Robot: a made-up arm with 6 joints. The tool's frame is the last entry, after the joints.
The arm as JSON. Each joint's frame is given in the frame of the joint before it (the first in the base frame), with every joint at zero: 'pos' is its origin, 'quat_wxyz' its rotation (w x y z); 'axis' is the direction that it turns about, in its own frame. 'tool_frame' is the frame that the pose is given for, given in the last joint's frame.
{
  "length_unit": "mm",
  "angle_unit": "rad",
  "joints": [
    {
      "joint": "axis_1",
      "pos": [
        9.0,
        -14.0,
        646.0
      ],
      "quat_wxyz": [
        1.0,
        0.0,
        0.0,
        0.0
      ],
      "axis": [
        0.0,
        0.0,
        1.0
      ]
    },
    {
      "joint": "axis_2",
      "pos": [
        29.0,
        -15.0,
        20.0
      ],
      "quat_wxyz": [
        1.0,
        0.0,
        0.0,
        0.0
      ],
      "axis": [
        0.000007,
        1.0,
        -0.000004
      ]
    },
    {
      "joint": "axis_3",
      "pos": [
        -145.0,
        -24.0,
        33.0
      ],
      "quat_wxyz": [
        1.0,
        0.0,
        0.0,
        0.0
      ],
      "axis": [
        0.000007,
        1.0,
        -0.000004
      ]
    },
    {
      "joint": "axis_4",
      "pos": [
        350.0,
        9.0,
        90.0
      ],
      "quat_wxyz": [
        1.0,
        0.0,
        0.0,
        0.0
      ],
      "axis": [
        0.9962,
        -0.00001,
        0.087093
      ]
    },
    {
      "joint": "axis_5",
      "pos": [
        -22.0,
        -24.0,
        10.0
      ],
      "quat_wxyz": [
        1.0,
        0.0,
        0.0,
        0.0
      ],
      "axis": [
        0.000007,
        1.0,
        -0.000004
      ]
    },
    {
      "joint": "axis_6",
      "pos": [
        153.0,
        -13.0,
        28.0
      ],
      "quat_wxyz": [
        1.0,
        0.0,
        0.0,
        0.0
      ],
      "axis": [
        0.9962,
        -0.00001,
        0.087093
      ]
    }
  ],
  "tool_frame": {
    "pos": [
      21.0,
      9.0,
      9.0
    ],
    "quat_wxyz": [
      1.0,
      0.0,
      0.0,
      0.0
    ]
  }
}
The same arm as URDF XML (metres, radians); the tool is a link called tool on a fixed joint. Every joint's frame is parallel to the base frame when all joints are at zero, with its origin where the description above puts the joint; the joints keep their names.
<robot name="arm">
  <joint name="tool_joint" type="fixed">
    <parent link="link6"/>
    <child link="tool"/>
    <origin xyz="0.0210 0.0090 0.0090" rpy="0.0000 0.0000 0.0000"/>
  </joint>
  <joint name="axis_6" type="continuous">
    <parent link="link5"/>
    <child link="link6"/>
    <origin xyz="0.1530 -0.0130 0.0280" rpy="0.0000 0.0000 0.0000"/>
    <axis xyz="0.9962 0 0.0871"/>
  </joint>
  <joint name="axis_5" type="continuous">
    <parent link="link4"/>
    <child link="link5"/>
    <origin xyz="-0.0220 -0.0240 0.0100" rpy="0.0000 0.0000 0.0000"/>
    <axis xyz="0 1 0"/>
  </joint>
  <joint name="axis_4" type="continuous">
    <parent link="link3"/>
    <child link="link4"/>
    <origin xyz="0.3500 0.0090 0.0900" rpy="0.0000 0.0000 0.0000"/>
    <axis xyz="0.9962 0 0.0871"/>
  </joint>
  <joint name="axis_3" type="continuous">
    <parent link="link2"/>
    <child link="link3"/>
    <origin xyz="-0.1450 -0.0240 0.0330" rpy="0.0000 0.0000 0.0000"/>
    <axis xyz="0 1 0"/>
  </joint>
  <joint name="axis_2" type="continuous">
    <parent link="link1"/>
    <child link="link2"/>
    <origin xyz="0.0290 -0.0150 0.0200" rpy="0.0000 0.0000 0.0000"/>
    <axis xyz="0 1 0"/>
  </joint>
  <joint name="axis_1" type="continuous">
    <parent link="base"/>
    <child link="link1"/>
    <origin xyz="0.0090 -0.0140 0.6460" rpy="0.0000 0.0000 0.0000"/>
    <axis xyz="0 0 1"/>
  </joint>
  <link name="base"/>
  <link name="link1"/>
  <link name="link2"/>
  <link name="link3"/>
  <link name="link4"/>
  <link name="link5"/>
  <link name="link6"/>
  <link name="tool"/>
</robot>

